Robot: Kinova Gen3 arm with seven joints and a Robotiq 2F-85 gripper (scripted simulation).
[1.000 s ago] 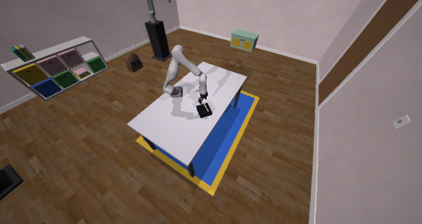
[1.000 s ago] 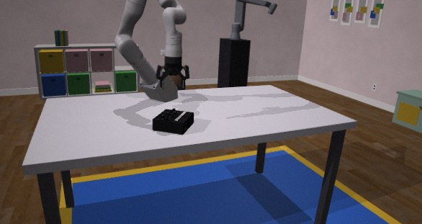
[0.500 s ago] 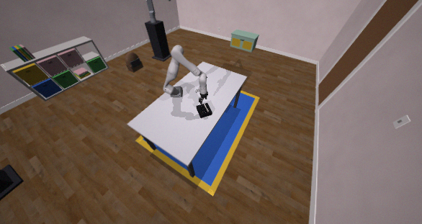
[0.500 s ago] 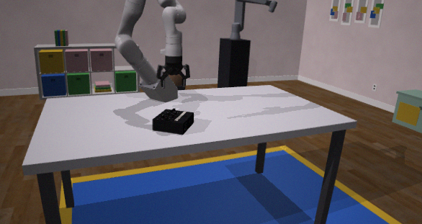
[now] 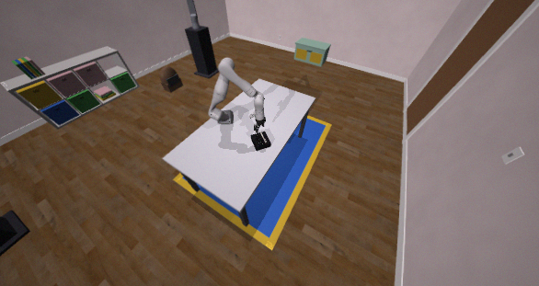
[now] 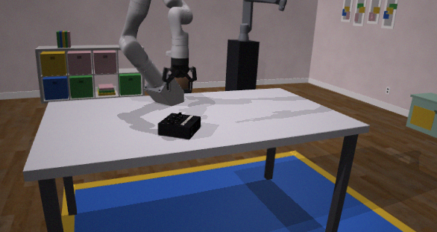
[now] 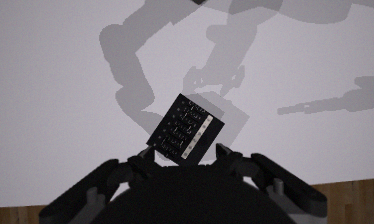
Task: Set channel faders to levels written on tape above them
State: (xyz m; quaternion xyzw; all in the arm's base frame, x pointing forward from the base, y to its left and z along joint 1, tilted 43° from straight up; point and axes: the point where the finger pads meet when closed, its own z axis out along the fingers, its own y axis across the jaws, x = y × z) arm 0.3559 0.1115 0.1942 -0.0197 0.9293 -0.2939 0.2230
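My hand is 5 cm short of the master fader cap, 5 cm to the left of it and 13 cm above it.
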